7 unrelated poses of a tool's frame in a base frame.
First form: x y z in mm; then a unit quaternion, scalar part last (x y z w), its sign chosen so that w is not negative.
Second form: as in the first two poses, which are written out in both.
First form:
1: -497 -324 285 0.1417 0.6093 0.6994 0.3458
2: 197 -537 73 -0.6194 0.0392 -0.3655 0.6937
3: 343 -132 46 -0.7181 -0.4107 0.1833 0.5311
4: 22 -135 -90 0.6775 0.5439 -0.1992 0.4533
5: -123 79 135 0.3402 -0.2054 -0.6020 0.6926
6: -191 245 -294 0.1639 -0.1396 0.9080 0.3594
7: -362 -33 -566 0.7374 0.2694 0.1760 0.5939
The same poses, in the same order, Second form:
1: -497 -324 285 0.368 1.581 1.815
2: 197 -537 73 -1.383 0.088 -0.816
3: 343 -132 46 -1.713 -0.980 0.437
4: 22 -135 -90 1.673 1.343 -0.492
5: -123 79 135 0.760 -0.459 -1.345
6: -191 245 -294 0.423 -0.360 2.341
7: -362 -33 -566 1.714 0.626 0.409
